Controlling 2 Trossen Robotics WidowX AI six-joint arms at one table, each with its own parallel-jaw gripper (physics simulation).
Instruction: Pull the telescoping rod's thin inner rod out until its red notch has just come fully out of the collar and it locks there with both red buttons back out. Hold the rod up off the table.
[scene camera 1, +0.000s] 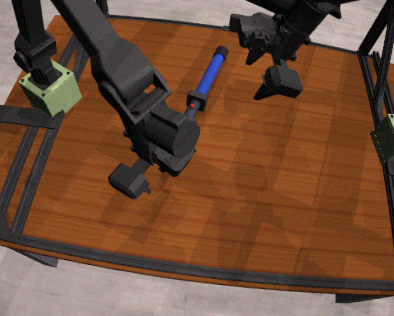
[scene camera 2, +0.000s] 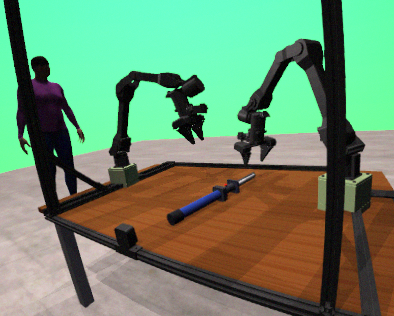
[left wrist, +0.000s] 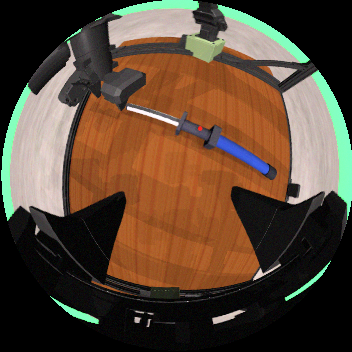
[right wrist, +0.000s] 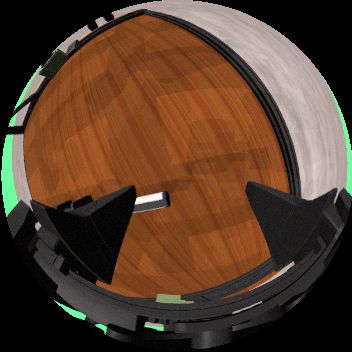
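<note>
The telescoping rod lies on the table. Its blue tube (scene camera 1: 210, 74) (scene camera 2: 200, 203) (left wrist: 242, 154) has a black end cap. The dark collar (left wrist: 193, 128) has two square flanges, and a red button (scene camera 1: 192, 105) (scene camera 2: 226, 185) (left wrist: 200, 128) shows on it. The silver inner rod (scene camera 2: 247, 179) (left wrist: 152, 115) (right wrist: 151, 201) sticks out of the collar; no red notch shows on it. My right gripper (scene camera 2: 254, 161) (right wrist: 192, 189) is open and empty, above the inner rod's free end. My left gripper (scene camera 1: 254, 79) (scene camera 2: 197, 140) (left wrist: 178, 194) is open and empty, higher above the table, to one side of the rod.
In scene camera 1 the right arm hides the inner rod. Green base blocks (scene camera 2: 123, 175) (scene camera 2: 345, 192) carry the arms at opposite table sides. A black box (scene camera 2: 126, 235) (left wrist: 293, 189) sits on the edge rail near the blue end. Dark frame posts (scene camera 2: 334, 125) rise around the table.
</note>
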